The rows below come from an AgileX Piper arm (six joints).
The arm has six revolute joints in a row. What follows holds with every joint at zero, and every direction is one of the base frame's. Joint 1 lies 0.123 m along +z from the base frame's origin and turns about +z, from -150 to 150 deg. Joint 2 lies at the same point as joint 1 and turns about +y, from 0 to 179.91 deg. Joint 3 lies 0.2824 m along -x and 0.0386 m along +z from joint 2 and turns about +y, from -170 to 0 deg. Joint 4 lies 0.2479 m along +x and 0.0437 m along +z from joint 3 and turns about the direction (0.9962, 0, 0.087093), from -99.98 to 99.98 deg. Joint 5 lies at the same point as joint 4 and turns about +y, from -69.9 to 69.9 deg. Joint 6 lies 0.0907 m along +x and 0.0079 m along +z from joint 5 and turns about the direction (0.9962, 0, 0.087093), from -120 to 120 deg. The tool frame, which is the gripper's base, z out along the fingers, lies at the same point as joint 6; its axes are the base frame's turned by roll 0, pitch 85.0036 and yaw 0 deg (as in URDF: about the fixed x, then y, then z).
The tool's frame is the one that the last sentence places.
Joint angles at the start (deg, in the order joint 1, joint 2, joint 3, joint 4, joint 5, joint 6):
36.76, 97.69, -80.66, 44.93, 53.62, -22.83
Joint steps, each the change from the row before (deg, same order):
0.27, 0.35, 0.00, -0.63, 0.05, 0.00
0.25, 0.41, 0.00, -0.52, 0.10, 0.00
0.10, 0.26, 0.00, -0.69, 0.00, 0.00
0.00, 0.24, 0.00, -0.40, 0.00, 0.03
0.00, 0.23, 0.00, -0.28, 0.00, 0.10
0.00, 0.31, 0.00, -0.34, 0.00, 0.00
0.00, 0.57, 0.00, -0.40, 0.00, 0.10
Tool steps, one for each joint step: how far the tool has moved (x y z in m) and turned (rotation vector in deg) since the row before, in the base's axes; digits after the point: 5 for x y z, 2 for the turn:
-0.00018, 0.00136, -0.00282, -0.72, -0.06, 0.44
-0.00008, 0.00144, -0.00313, -0.68, 0.09, 0.43
0.00045, 0.00035, -0.00227, -0.69, -0.20, 0.25
0.00074, 0.00009, -0.00189, -0.45, -0.02, 0.07
0.00066, 0.00017, -0.00173, -0.35, 0.09, -0.01
0.00087, 0.00026, -0.00230, -0.45, 0.05, 0.08
0.00148, 0.00065, -0.00405, -0.65, 0.29, 0.02

